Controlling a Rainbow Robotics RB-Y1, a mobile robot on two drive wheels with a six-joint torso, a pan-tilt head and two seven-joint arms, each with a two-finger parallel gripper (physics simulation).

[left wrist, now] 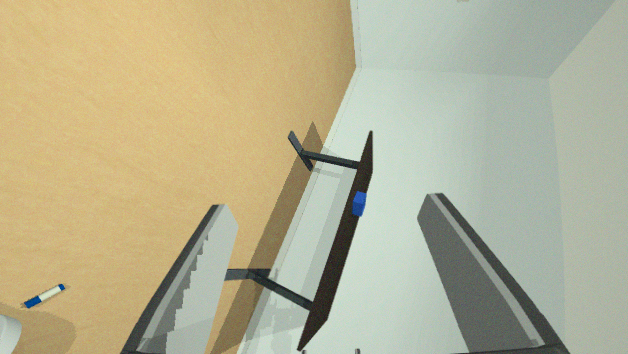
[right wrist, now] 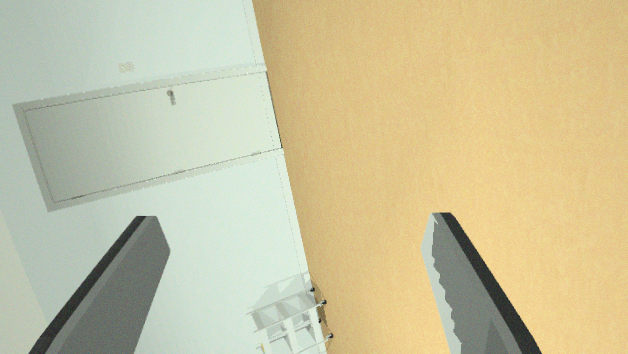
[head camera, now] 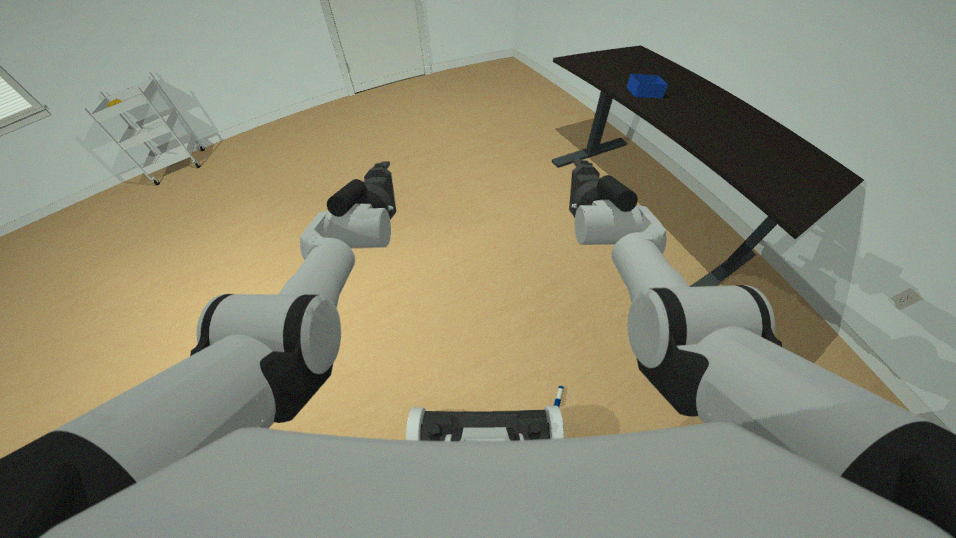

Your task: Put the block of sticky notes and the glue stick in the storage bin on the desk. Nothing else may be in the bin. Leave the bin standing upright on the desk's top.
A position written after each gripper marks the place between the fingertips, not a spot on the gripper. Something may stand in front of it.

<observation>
left gripper: left wrist 325,211; head camera 388,185; not seen in the right wrist view (out of frame)
same spot on dark desk: (left wrist: 320,307) = (head camera: 774,184)
</observation>
